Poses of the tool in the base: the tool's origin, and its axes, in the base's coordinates. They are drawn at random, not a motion.
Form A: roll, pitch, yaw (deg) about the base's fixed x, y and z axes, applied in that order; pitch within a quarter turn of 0, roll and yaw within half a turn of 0; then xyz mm.
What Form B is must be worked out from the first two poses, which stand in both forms.
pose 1, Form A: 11.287, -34.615, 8.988, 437.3, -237.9, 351.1
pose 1, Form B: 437.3, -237.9, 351.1, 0.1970, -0.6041, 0.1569
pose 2, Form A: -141.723, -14.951, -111.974, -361.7, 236.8, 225.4
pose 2, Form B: -361.7, 236.8, 225.4, -2.4735, -0.2609, -1.9543
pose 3, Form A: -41.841, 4.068, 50.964, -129.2, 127.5, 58.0
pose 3, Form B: -129.2, 127.5, 58.0, -0.7303, 0.0710, 0.8895
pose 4, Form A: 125.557, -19.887, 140.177, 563.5, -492.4, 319.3
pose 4, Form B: 563.5, -492.4, 319.3, 2.1914, -0.3471, 2.4466
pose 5, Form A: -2.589, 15.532, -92.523, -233.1, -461.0, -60.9
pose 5, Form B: -233.1, -461.0, -60.9, -0.0452, 0.2711, -1.6148
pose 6, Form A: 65.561, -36.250, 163.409, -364.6, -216.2, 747.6
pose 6, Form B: -364.6, -216.2, 747.6, 1.1443, -0.6327, 2.8520
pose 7, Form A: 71.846, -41.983, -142.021, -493.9, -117.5, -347.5
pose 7, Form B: -493.9, -117.5, -347.5, 1.2539, -0.7327, -2.4787
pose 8, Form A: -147.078, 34.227, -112.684, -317.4, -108.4, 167.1
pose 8, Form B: -317.4, -108.4, 167.1, -2.5670, 0.5974, -1.9667
